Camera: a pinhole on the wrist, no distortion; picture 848 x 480 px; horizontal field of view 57.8 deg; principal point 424.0 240.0 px. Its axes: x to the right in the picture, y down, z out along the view. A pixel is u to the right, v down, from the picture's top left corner.
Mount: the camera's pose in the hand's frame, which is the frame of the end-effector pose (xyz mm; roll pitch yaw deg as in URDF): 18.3 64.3 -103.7 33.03 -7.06 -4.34
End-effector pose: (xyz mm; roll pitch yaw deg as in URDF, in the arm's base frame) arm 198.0 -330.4 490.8 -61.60 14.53 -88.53
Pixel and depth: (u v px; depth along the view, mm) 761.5 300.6 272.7
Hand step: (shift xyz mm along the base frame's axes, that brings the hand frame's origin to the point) 100.2 -125.8 106.3
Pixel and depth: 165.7 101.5 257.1
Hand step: 13.4 68.9 150.6
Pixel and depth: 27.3 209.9 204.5
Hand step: 19.8 96.9 89.2
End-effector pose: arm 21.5 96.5 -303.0 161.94 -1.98 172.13
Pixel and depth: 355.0 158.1 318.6
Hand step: 37.9 -89.0 -175.6
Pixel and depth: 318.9 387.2 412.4
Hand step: 86.9 -8.3 -291.5
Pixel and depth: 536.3 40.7 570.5
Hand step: -68.4 -253.4 -400.8
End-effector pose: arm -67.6 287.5 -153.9 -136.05 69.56 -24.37
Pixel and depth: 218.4 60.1 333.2
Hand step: 77.1 193.6 122.0
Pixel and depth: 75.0 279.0 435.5
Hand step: -36.7 311.4 196.1
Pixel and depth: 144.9 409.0 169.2
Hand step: -46.1 51.2 48.0
